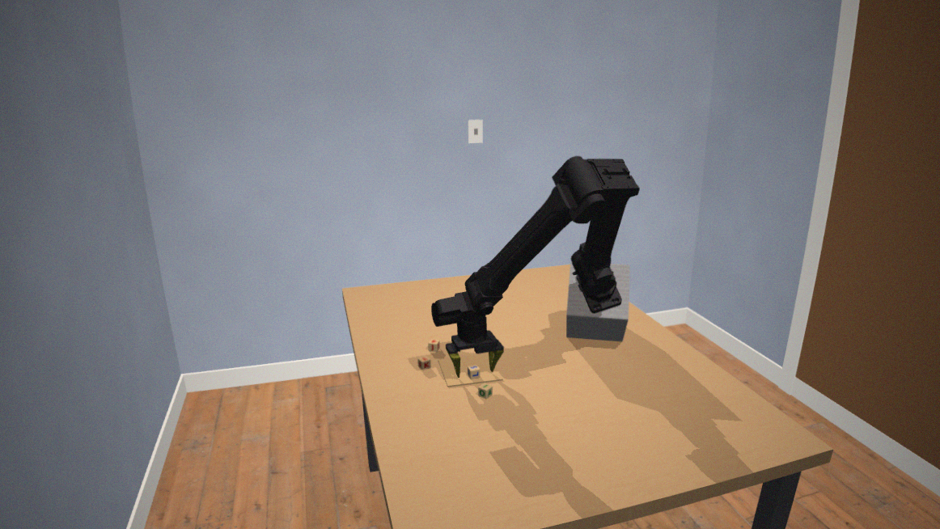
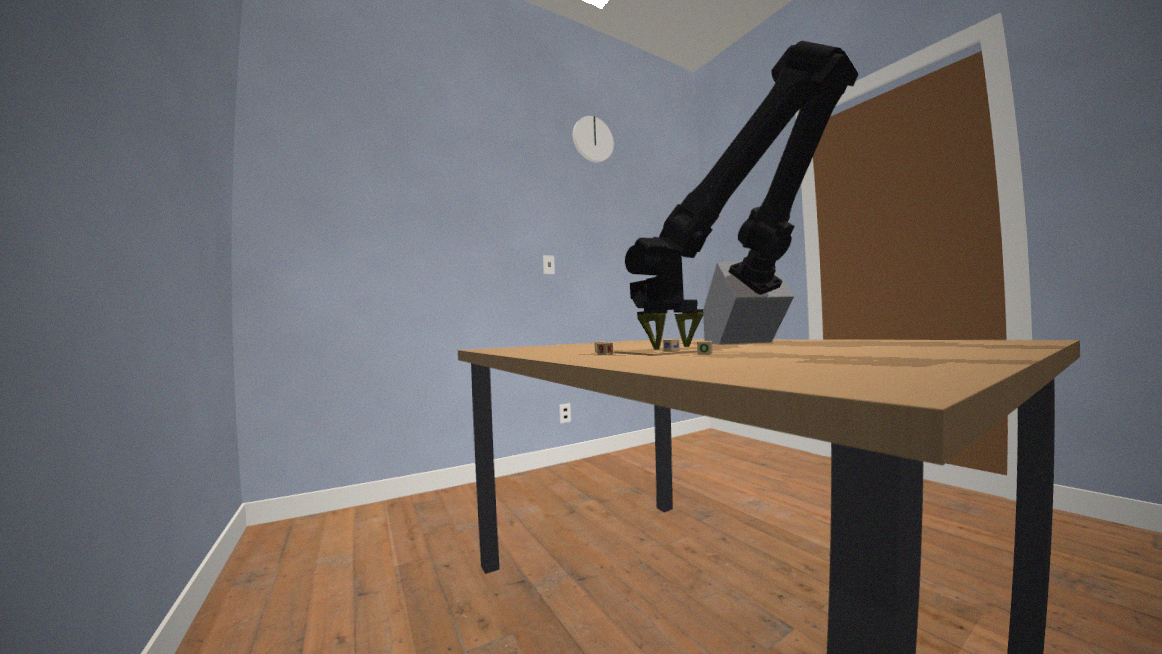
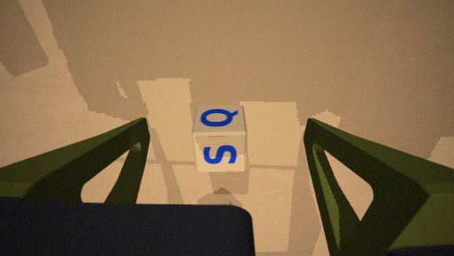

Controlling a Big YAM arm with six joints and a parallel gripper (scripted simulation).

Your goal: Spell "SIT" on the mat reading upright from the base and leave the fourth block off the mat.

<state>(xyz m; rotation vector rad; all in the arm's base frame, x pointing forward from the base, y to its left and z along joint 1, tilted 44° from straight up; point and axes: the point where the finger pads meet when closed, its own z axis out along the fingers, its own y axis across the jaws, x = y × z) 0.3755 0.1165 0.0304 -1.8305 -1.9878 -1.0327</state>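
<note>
Right now my hand is 10 mm short of the tan mat, 40 mm to the left of it and 20 mm above it. The rest, counted from my hand: T block: 120 mm ahead, 70 mm to the right, 10 mm below; then green-lettered block: 20 mm behind, 90 mm to the left, 10 mm below.
</note>
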